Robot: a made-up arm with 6 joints.
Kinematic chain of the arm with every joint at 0, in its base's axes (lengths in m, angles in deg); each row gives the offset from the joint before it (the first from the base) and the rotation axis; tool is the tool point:
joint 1: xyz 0 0 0.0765 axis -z
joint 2: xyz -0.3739 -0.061 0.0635 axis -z
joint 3: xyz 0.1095 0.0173 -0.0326 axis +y
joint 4: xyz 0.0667 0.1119 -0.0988 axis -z
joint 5: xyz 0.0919 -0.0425 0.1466 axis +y
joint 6: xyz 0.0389 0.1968 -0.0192 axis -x
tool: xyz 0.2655 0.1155 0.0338
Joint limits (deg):
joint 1: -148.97..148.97
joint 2: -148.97..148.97
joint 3: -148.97..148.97
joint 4: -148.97..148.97
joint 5: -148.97..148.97
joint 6: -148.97..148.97
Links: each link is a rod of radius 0.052 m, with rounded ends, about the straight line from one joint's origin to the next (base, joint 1, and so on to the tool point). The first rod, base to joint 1, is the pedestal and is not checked.
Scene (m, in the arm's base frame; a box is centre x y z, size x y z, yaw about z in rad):
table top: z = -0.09
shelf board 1: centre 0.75 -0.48 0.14 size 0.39 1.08 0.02 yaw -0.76
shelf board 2: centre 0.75 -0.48 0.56 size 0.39 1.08 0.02 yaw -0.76
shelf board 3: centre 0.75 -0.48 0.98 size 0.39 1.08 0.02 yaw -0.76
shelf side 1: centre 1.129 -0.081 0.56 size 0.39 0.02 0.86 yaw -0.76
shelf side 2: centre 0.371 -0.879 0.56 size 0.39 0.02 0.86 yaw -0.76
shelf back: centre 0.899 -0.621 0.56 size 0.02 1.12 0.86 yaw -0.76
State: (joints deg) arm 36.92 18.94 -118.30 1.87 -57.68 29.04
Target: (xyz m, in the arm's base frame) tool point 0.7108 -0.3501 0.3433
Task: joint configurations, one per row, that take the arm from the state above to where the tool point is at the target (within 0.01 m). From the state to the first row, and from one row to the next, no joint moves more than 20 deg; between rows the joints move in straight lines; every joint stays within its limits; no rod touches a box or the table.
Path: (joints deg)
1: 19.01 10.90 -116.69 7.05 -57.31 34.37
2: 1.10 2.86 -115.07 12.22 -56.94 39.69
3: -16.82 -5.18 -113.46 17.40 -56.58 45.02
4: -34.73 -13.22 -111.84 22.57 -56.21 50.34
5: -52.64 -21.26 -110.23 27.75 -55.84 55.67
6: -70.55 -29.30 -108.61 32.92 -55.47 61.00
7: -88.46 -37.34 -107.00 38.10 -55.11 66.32
8: -106.38 -45.39 -105.38 43.27 -54.74 71.65
9: -124.29 -53.43 -103.77 48.45 -54.37 76.97
10: -142.20 -61.47 -102.15 53.62 -54.00 82.30
11: -139.48 -58.89 -111.30 46.36 -51.70 66.41
12: -136.76 -56.31 -120.44 39.10 -49.40 50.51
13: -134.03 -53.73 -129.59 31.83 -47.10 34.62

